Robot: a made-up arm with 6 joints. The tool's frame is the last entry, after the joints.
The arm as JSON. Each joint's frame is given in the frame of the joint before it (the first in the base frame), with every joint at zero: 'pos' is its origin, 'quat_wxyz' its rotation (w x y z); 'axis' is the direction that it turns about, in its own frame. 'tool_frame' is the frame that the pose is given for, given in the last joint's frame.
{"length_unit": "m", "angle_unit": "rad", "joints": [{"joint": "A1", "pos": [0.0, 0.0, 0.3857], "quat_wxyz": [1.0, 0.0, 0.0, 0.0], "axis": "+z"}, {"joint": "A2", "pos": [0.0, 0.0, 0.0], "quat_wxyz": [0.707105, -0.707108, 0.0, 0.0], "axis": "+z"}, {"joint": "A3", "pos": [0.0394, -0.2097, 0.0], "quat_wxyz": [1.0, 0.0, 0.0, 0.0], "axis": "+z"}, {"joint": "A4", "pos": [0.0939, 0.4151, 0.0], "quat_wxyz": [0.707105, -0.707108, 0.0, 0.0], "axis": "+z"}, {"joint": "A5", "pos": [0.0, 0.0, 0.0], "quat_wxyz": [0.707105, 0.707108, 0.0, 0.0], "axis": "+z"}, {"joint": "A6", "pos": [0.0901, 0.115, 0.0], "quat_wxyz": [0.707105, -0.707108, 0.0, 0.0], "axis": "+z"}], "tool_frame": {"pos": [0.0, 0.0, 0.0], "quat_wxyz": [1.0, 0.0, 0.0, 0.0]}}
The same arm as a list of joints. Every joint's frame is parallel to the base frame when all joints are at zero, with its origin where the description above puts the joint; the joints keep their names.
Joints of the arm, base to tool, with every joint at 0 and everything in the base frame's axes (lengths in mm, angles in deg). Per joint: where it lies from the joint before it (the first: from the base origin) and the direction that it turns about. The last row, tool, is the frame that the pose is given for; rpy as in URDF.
A1: offset 0.0 0.0 385.7 axis 0 0 1
A2: offset 0.0 0.0 0.0 axis 0 1 0
A3: offset 39.4 0.0 209.7 axis 0 1 0
A4: offset 93.9 0.0 -415.1 axis 0 0 -1
A5: offset 0.0 0.0 0.0 axis 0 1 0
A6: offset 90.1 0.0 -115.0 axis 0 0 -1
tool: offset 0.0 0.0 0.0 rpy 180.00 0.00 0.00

